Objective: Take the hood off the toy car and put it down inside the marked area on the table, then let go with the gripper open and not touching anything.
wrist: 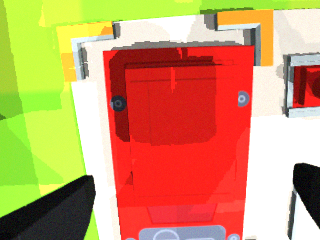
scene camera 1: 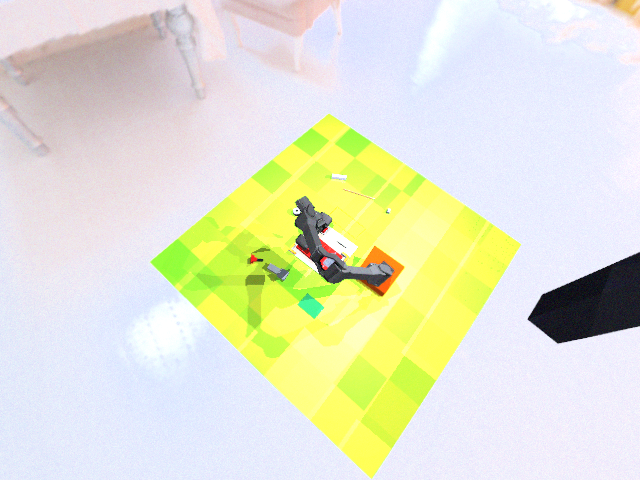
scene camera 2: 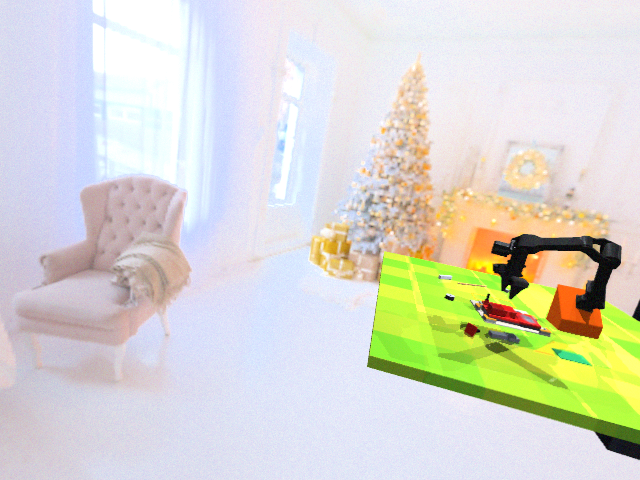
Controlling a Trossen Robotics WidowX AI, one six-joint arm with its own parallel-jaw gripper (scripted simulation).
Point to a toy car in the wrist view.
115, 61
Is my gripper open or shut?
Open.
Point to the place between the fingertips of my gripper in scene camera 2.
506, 295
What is my gripper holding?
Nothing.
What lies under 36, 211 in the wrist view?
My gripper.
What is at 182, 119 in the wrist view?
A red hood.
